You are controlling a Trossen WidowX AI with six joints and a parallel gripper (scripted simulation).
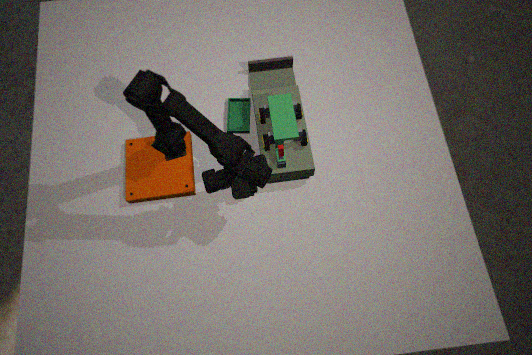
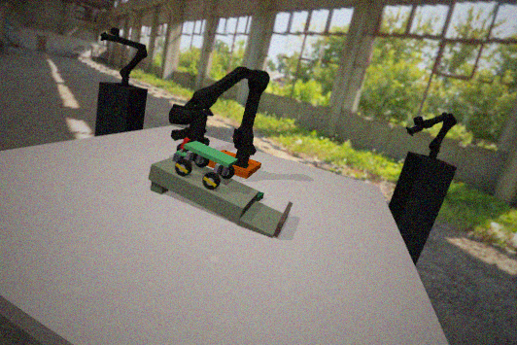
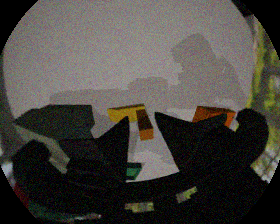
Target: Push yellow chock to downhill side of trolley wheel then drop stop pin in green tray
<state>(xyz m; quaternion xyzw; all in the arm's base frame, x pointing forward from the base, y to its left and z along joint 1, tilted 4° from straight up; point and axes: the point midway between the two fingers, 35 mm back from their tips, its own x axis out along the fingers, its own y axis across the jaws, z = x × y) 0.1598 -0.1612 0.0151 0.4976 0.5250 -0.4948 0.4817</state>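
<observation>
Now: the red-headed stop pin 140 mm ahead of my gripper tip, 100 mm above it and 10 mm to the left of it. Also, from my gripper tip: yellow chock 20 mm ahead, 10 mm below; grey-green ramp 170 mm ahead, 110 mm to the left, 20 mm above; green trolley 170 mm ahead, 110 mm to the left, 80 mm above.
</observation>
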